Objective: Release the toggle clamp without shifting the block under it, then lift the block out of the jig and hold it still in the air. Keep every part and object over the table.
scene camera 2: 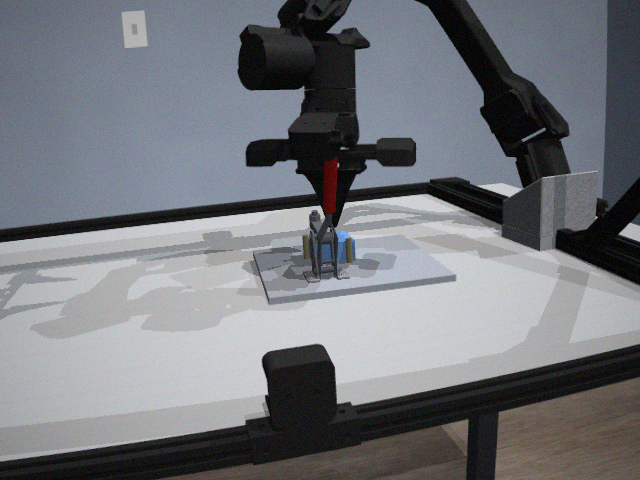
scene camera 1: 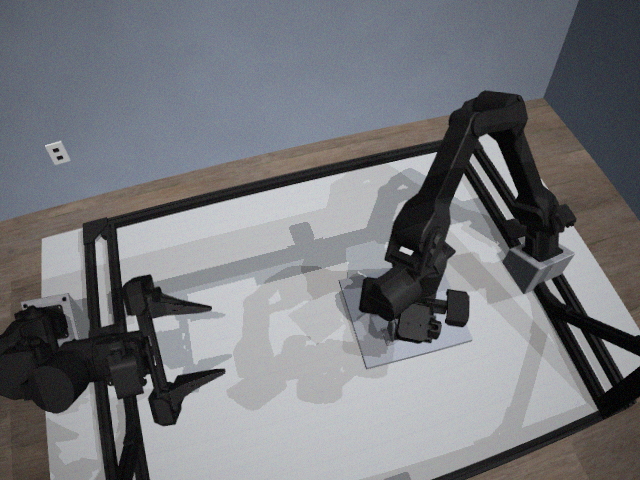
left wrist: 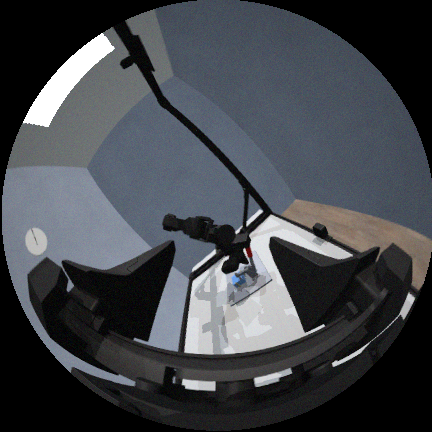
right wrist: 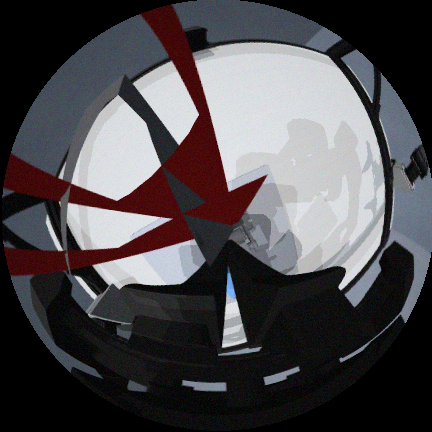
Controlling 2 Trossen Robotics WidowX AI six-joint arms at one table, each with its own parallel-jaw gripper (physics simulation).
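Where they show: left gripper, fingertip midpoint: [scene camera 1: 218,340] [left wrist: 222,243]; right gripper, fingertip midpoint: [scene camera 2: 333,227] [left wrist: 247,263] [right wrist: 226,244]; left arm's base at its link origin: [scene camera 1: 49,323]; right arm's base at its link origin: [scene camera 2: 549,185] [scene camera 1: 542,250].
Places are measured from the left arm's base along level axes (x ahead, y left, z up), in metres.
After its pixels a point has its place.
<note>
The clamp's red handle [scene camera 2: 329,186] {x 0.652, y -0.175, z 0.026 m} [left wrist: 249,252] {x 0.647, y -0.162, z 0.015 m} stands nearly upright in scene camera 2 and crosses very close before the right wrist camera [right wrist: 200,165]. The grey metal clamp [scene camera 2: 333,258] {x 0.660, y -0.127, z -0.068 m} stands before the blue block [scene camera 2: 342,249] {x 0.683, y -0.062, z -0.077 m} [left wrist: 237,280] {x 0.649, y -0.040, z -0.066 m} [right wrist: 230,286] {x 0.688, y -0.036, z -0.067 m}, which sits between brass pins [scene camera 2: 349,250] {x 0.691, y -0.069, z -0.077 m} on the jig plate [scene camera 2: 413,263] {x 0.765, y -0.100, z -0.093 m} [scene camera 1: 387,356] {x 0.623, y -0.151, z -0.093 m}. Whether the clamp touches the block cannot be told. My right gripper [scene camera 2: 336,223] {x 0.662, y -0.123, z -0.031 m} [right wrist: 226,244] {x 0.662, y -0.123, z -0.031 m} is shut and empty, pointing down behind the handle, above the block. My left gripper [scene camera 1: 218,339] {x 0.350, y -0.212, z 0.245 m} is open and empty, far left. The right arm hides clamp and block in scene camera 1.
A black frame rail [scene camera 1: 279,183] {x 0.497, y 0.315, z -0.086 m} [scene camera 2: 506,395] {x 0.744, y -0.407, z -0.108 m} borders the white table [scene camera 1: 310,439] {x 0.447, y -0.274, z -0.101 m} [scene camera 2: 180,372] {x 0.488, y -0.306, z -0.101 m}. A black box [scene camera 2: 299,382] {x 0.581, y -0.424, z -0.061 m} stands on the near rail in scene camera 2. A grey wedge-shaped mount [scene camera 1: 537,268] {x 0.948, y -0.080, z -0.004 m} [scene camera 2: 568,211] {x 0.996, y -0.077, z -0.052 m} carries the right arm at the table's right side.
</note>
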